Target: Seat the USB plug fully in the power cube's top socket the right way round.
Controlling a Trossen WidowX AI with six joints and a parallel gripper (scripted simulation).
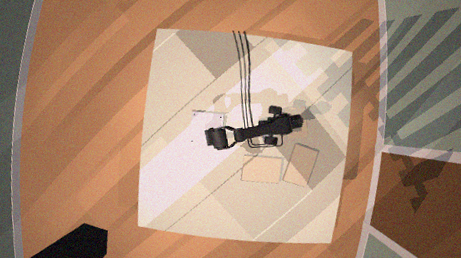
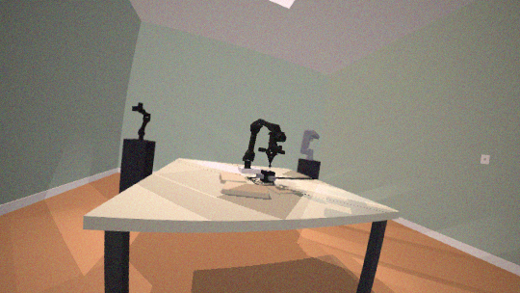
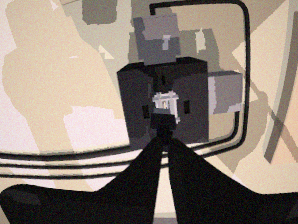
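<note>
My gripper tip is now 2 cm above the USB plug.
</note>
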